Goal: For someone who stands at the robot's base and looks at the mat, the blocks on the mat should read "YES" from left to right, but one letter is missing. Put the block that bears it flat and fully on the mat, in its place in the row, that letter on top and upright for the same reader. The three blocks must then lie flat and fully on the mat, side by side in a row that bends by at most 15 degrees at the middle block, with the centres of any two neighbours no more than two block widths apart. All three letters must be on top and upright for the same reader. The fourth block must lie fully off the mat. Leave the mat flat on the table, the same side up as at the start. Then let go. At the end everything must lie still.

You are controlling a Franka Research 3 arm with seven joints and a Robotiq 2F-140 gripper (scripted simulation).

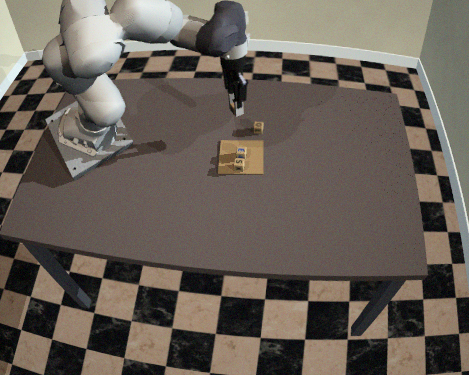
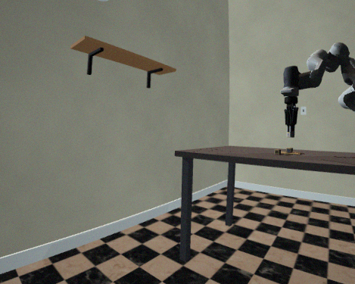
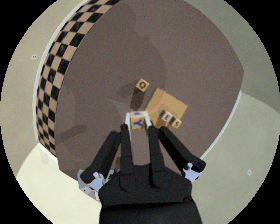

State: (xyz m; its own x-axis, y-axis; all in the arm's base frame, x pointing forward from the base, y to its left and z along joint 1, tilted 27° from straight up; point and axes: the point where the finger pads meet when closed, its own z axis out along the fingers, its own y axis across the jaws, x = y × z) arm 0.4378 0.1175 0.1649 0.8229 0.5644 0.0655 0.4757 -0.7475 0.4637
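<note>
The mat is 14 cm below my hand, 10 cm to the right of it and 1 cm ahead of it.
</note>
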